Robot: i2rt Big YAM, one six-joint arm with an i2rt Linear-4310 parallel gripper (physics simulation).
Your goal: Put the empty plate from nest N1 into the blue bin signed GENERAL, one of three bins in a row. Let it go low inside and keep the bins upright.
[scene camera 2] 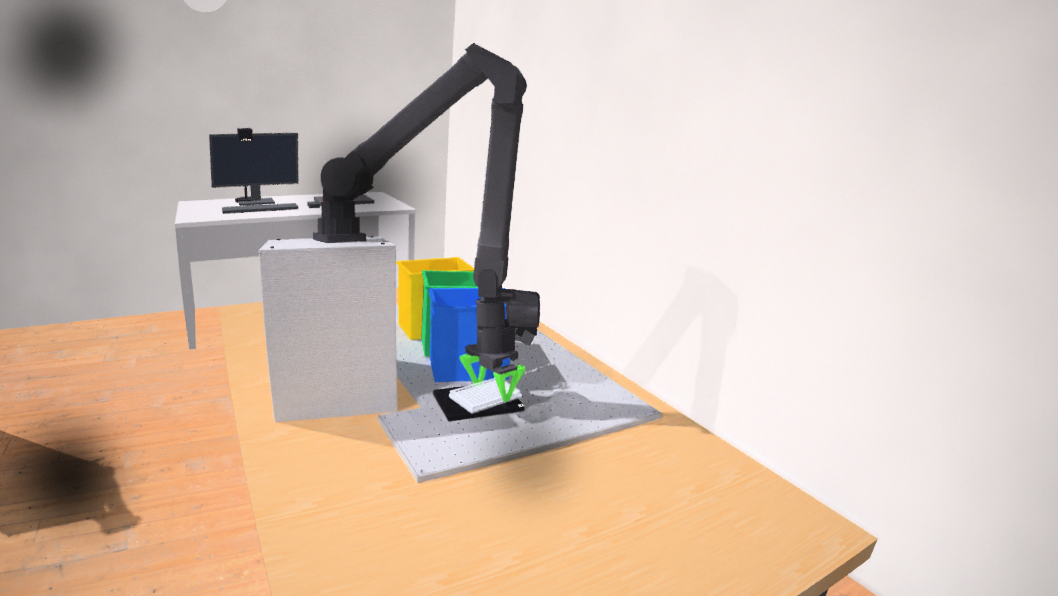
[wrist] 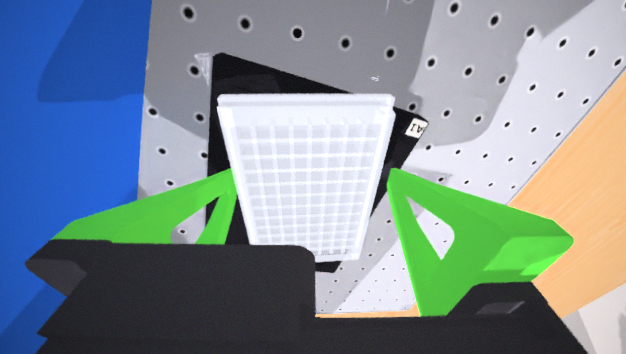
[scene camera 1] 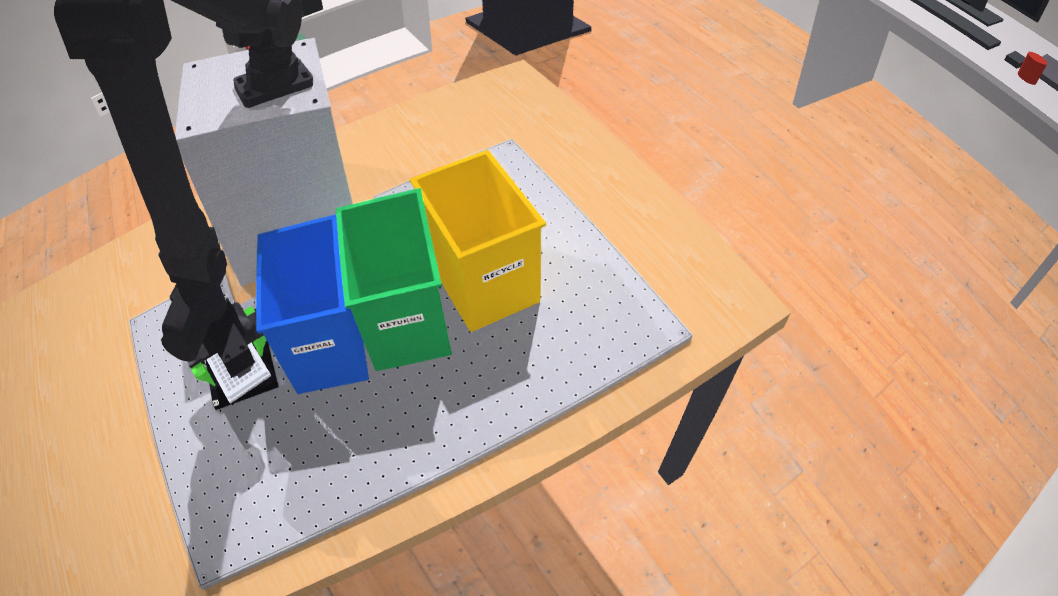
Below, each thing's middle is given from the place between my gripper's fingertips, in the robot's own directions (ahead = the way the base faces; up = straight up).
Now: the white plate (scene camera 1: 233, 388) 2 cm behind my hand. Also, from my hand: black nest (scene camera 2: 445, 402) (3 cm behind, 1 cm to the left, 1 cm below); green returns bin (scene camera 1: 390, 277) (7 cm ahead, 28 cm to the left, 7 cm above); blue bin (scene camera 1: 300, 309) (3 cm ahead, 16 cm to the left, 7 cm above).
